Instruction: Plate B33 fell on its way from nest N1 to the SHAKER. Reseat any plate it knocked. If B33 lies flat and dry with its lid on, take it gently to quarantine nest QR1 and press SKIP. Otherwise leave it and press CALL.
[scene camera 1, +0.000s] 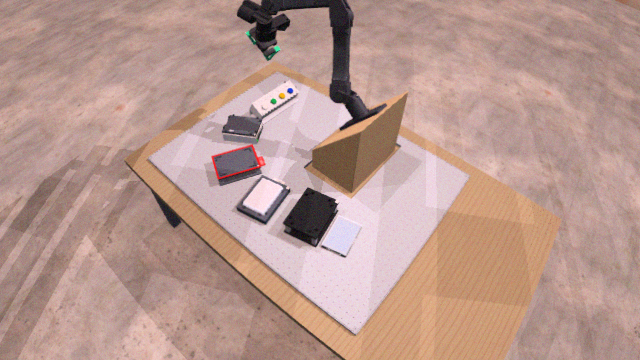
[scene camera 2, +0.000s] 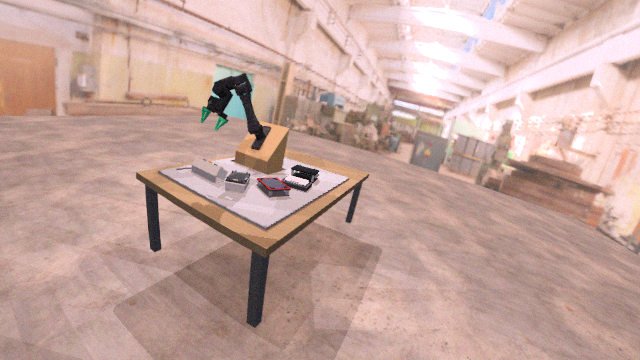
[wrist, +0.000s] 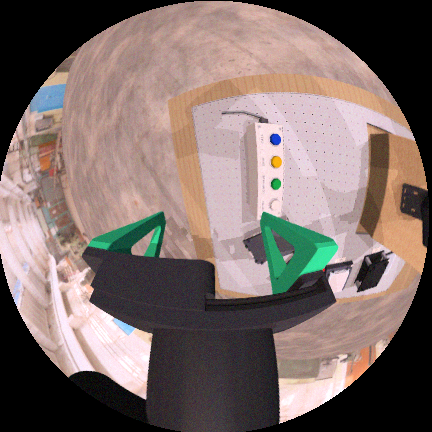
My gripper is open, with nothing in its grasp. Also in view: a white button box.
